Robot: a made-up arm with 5 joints.
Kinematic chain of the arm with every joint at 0, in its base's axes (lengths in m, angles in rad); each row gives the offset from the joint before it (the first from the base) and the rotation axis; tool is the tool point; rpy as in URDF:
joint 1: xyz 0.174 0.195 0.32 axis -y
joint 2: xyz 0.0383 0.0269 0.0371 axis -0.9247 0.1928 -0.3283
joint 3: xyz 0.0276 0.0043 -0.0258 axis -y
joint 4: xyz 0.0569 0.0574 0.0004 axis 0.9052 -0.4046 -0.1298
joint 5: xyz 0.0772 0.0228 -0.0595 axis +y
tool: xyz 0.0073 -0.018 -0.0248 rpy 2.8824 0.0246 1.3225
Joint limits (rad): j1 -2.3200..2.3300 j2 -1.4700..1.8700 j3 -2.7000..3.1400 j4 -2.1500..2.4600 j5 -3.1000..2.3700
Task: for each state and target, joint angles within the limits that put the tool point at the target. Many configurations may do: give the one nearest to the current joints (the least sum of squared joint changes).
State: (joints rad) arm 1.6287 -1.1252 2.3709 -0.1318 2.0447
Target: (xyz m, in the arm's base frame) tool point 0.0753 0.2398 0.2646
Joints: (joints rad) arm 1.6809 -0.6164 2.8822 0.0428 2.1686
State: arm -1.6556 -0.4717 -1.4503 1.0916 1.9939
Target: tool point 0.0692 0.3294 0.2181
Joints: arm -1.6499 -0.1094 -1.2136 1.2129 1.9973
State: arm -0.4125 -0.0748 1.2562 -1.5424 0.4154
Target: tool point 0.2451 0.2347 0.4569
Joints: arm 0.1480 0.4677 2.0541 -1.1966 0.3886
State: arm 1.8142 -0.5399 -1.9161 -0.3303 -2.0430
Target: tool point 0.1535 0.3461 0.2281
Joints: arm 1.6244 -1.4700 -2.1613 0.1004 -1.7352
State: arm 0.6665 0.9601 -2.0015 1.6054 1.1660
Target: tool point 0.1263 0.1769 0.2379
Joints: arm 0.1549 1.3580 -2.7000 1.9331 1.7670
